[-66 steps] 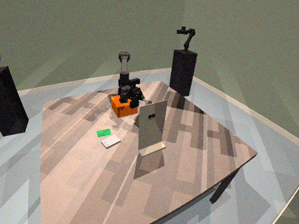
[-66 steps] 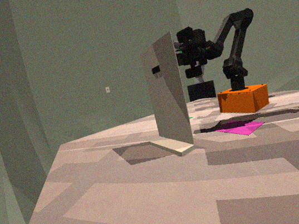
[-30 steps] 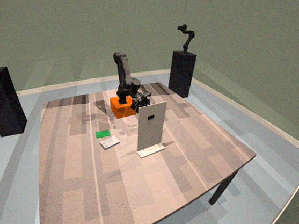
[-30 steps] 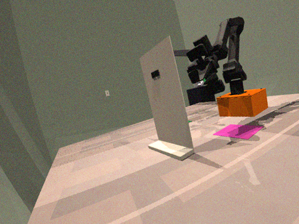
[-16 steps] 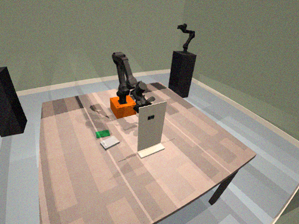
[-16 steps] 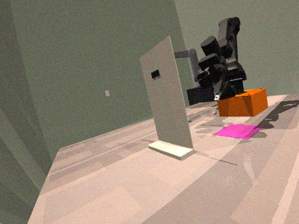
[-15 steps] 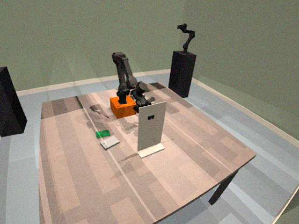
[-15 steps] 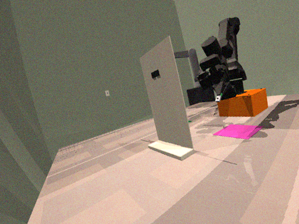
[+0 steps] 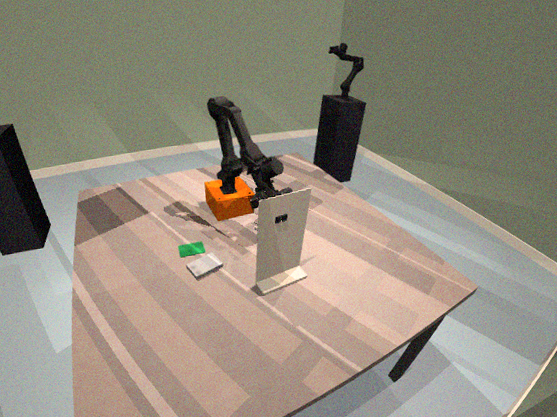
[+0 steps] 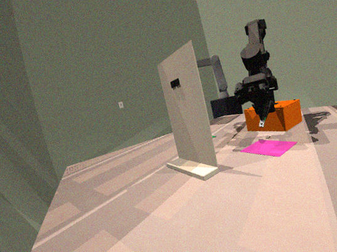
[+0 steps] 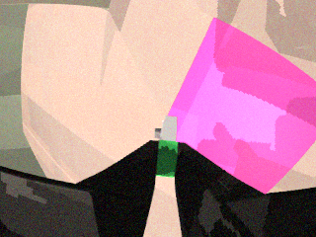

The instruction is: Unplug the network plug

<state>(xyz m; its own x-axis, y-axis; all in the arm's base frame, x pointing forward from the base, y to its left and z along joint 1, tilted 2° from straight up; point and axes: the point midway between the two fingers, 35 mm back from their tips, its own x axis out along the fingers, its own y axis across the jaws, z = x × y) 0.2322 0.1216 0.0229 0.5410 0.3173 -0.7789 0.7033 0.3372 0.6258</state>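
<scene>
The pink marked square lies 9 cm below my gripper tip and 1 cm behind it. Round my gripper tip: network plug (right at my gripper tip); green patch (34 cm to the right, 9 cm below, 3 cm behind); upright panel (20 cm ahead, 10 cm to the right, 6 cm above).
</scene>
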